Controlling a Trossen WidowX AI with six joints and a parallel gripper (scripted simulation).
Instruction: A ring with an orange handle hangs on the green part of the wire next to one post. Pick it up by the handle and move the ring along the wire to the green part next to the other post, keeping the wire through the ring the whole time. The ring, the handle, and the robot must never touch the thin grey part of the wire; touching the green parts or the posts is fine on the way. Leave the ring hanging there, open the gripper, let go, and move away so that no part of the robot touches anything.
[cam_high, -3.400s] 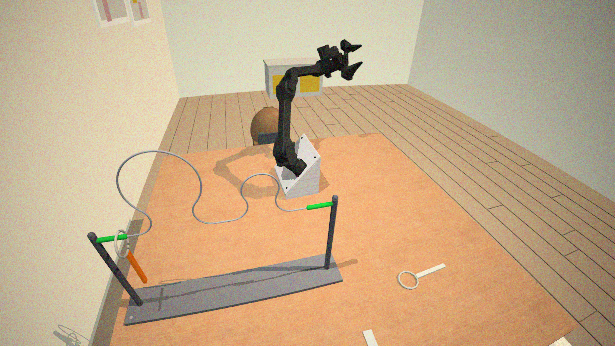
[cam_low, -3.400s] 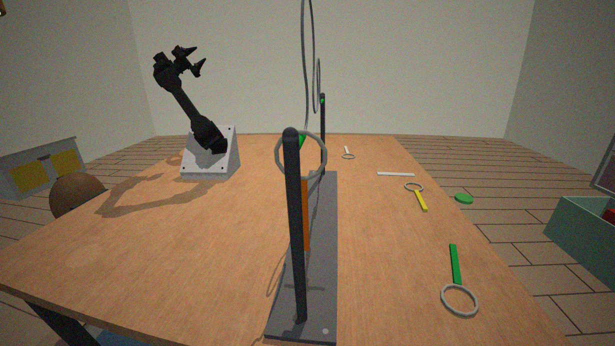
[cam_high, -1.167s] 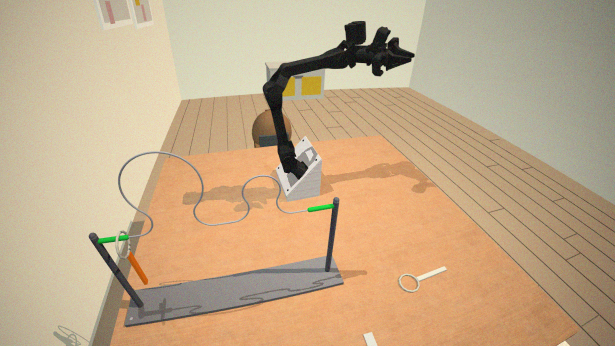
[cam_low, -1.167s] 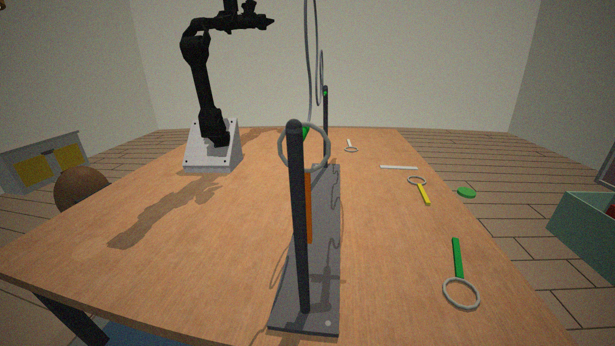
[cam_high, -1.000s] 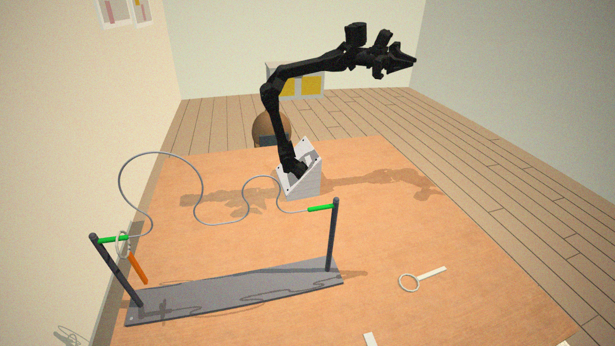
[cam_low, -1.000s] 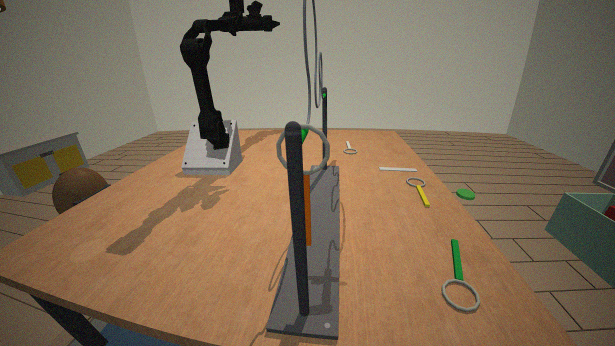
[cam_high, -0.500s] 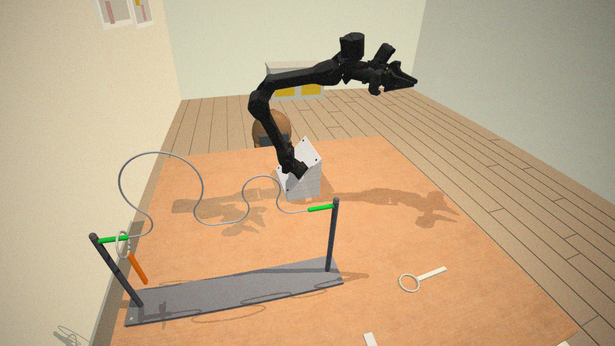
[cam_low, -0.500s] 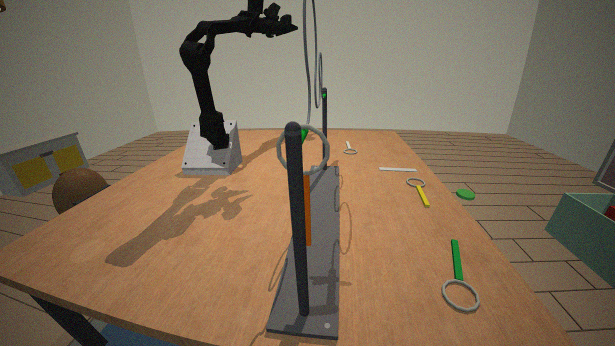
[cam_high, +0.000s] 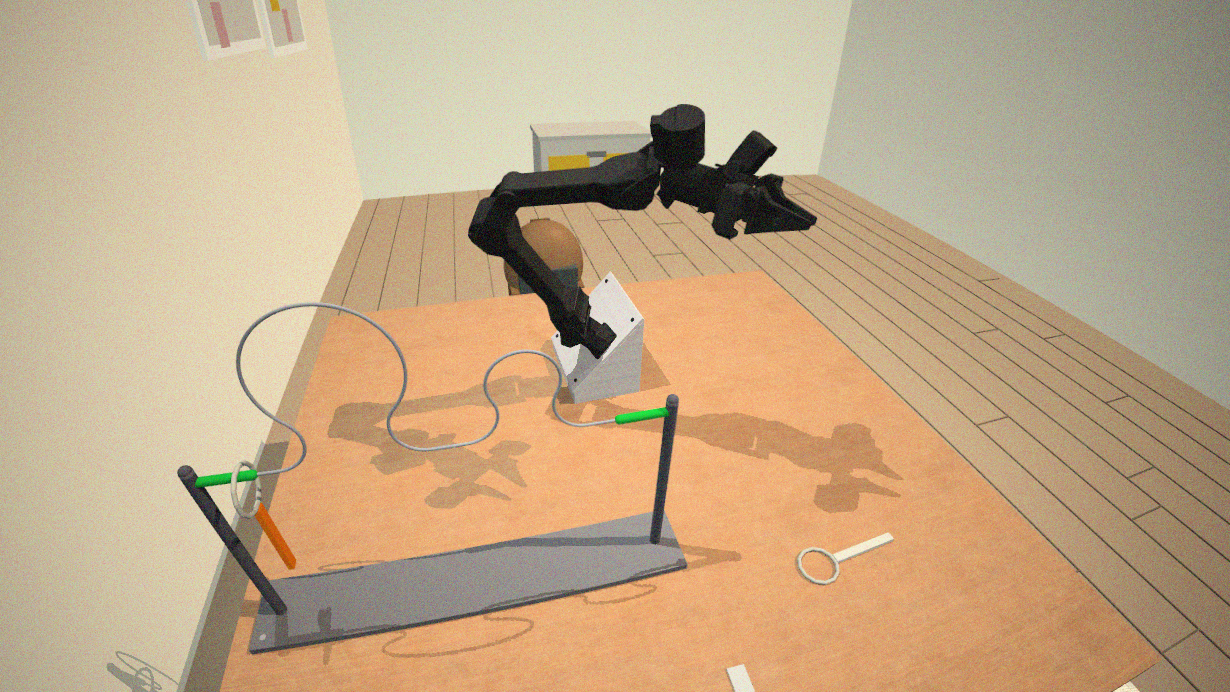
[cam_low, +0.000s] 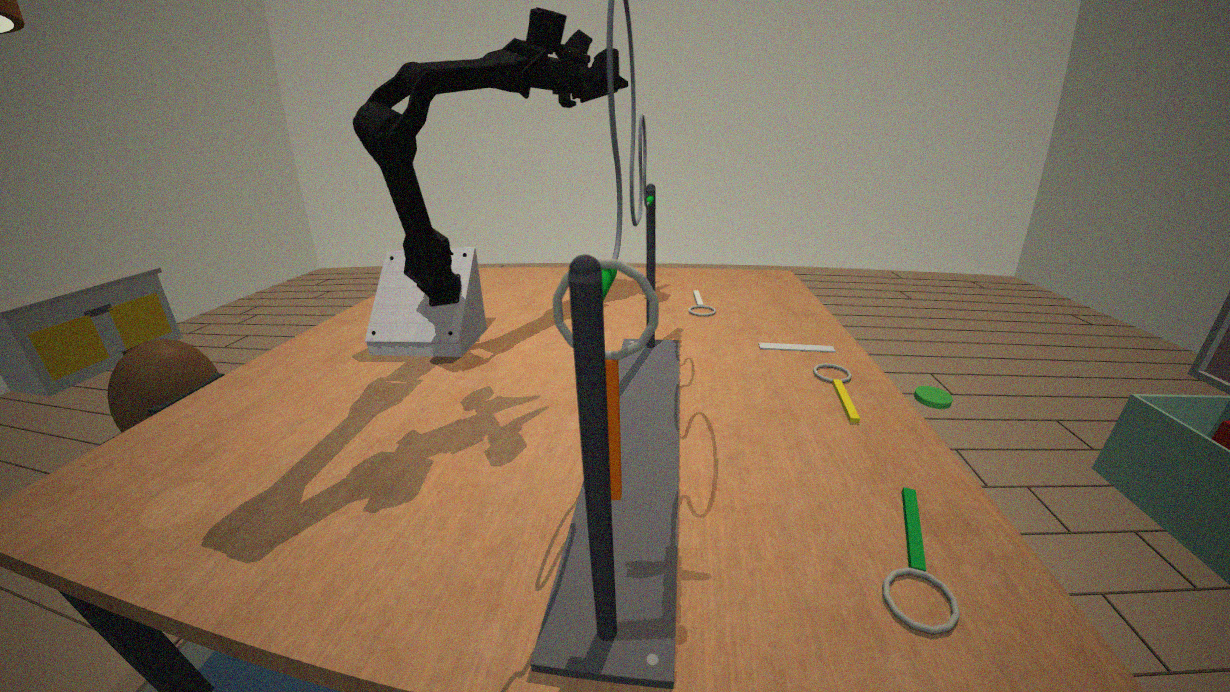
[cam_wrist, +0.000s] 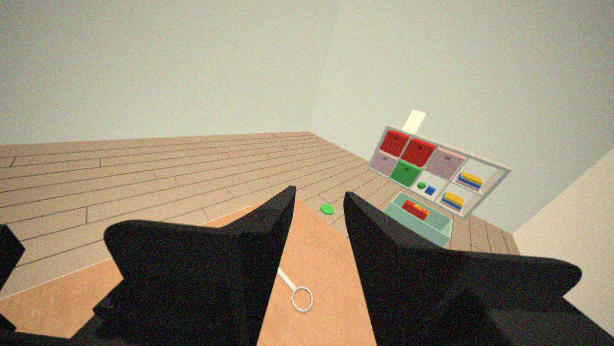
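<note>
The orange-handled ring lies 3 cm behind my gripper tip, 71 cm to the right of it and 28 cm below it. From my gripper tip the other things lie so: white strip 33 cm ahead, 20 cm to the right, 50 cm below; white-handled ring 19 cm ahead, 6 cm to the left, 49 cm below; ring with handle 34 cm ahead, 36 cm to the right, 49 cm below.
</note>
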